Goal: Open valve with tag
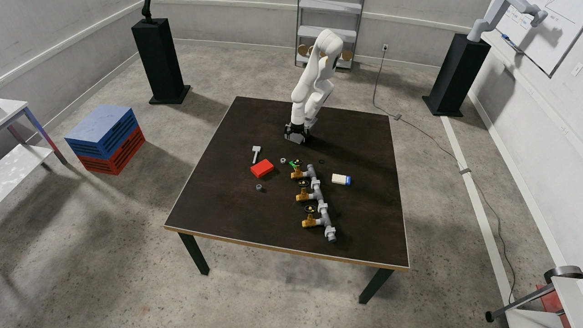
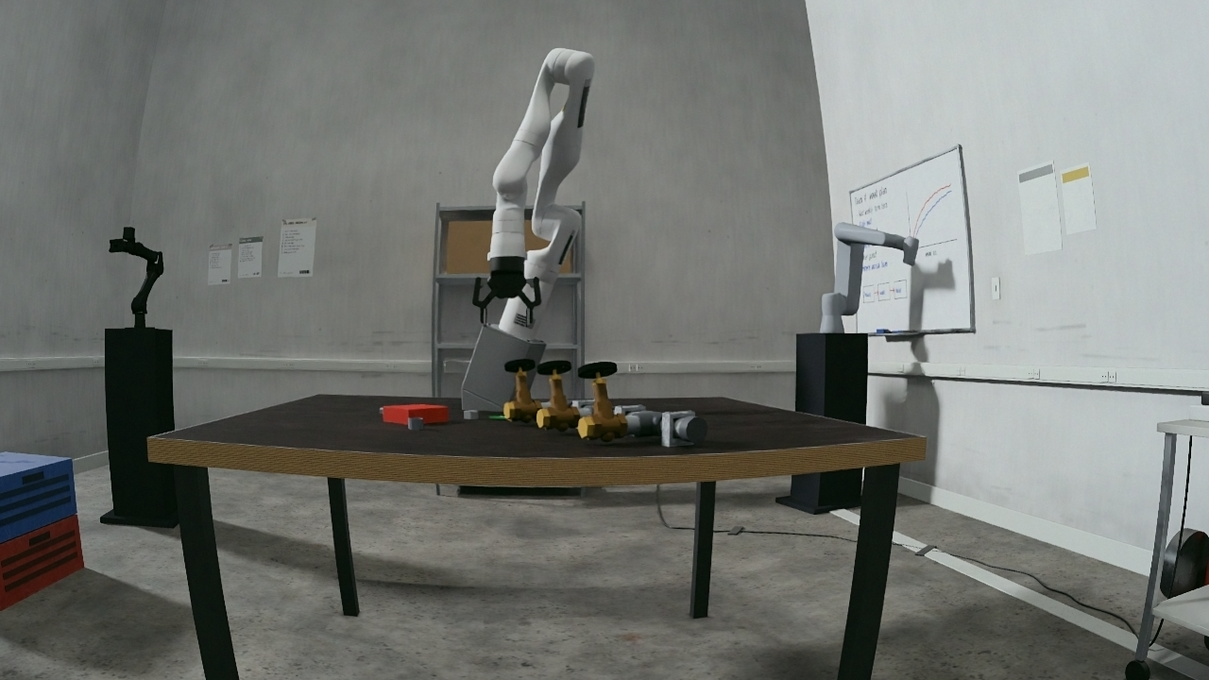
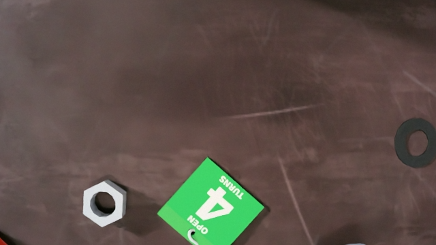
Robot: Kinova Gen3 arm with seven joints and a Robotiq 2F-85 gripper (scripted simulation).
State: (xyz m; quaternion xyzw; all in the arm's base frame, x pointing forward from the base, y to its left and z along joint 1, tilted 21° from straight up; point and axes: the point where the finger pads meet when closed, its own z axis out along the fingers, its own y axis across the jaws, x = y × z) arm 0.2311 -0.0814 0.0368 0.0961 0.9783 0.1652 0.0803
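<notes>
The green tag is 200 mm below my hand, 10 mm to the right of it and 10 mm ahead of it. The rest, counted from my hand: small grey hammer 260 mm to the right, 200 mm below, 80 mm behind; red block 210 mm to the right, 190 mm below, 70 mm ahead; small grey ring 220 mm ahead, 210 mm to the right, 200 mm below.
</notes>
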